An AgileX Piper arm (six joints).
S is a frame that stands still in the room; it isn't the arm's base.
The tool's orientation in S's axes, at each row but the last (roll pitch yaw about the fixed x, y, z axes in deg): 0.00 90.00 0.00; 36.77 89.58 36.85; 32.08 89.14 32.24; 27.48 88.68 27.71; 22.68 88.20 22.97; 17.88 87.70 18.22; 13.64 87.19 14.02; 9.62 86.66 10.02; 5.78 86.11 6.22; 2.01 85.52 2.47
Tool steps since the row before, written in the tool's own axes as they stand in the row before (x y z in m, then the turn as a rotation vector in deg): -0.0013 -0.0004 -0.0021 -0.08 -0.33 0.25; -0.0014 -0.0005 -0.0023 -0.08 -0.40 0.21; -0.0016 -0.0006 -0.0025 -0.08 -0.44 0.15; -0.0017 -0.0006 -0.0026 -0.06 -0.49 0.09; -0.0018 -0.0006 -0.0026 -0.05 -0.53 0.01; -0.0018 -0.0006 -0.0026 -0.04 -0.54 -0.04; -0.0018 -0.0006 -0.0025 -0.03 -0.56 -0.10; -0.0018 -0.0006 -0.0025 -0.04 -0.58 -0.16; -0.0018 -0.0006 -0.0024 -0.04 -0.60 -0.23; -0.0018 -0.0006 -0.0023 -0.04 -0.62 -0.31
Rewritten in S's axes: -0.0021 -0.0004 0.0013 0.25 -0.33 0.08; -0.0023 -0.0005 0.0014 0.21 -0.40 0.08; -0.0025 -0.0006 0.0016 0.15 -0.44 0.08; -0.0026 -0.0006 0.0016 0.09 -0.49 0.06; -0.0026 -0.0006 0.0017 0.01 -0.53 0.04; -0.0027 -0.0006 0.0017 -0.04 -0.54 0.03; -0.0026 -0.0006 0.0017 -0.10 -0.56 0.02; -0.0026 -0.0006 0.0016 -0.16 -0.58 0.03; -0.0025 -0.0006 0.0016 -0.23 -0.60 0.02; -0.0024 -0.0006 0.0016 -0.31 -0.62 0.01
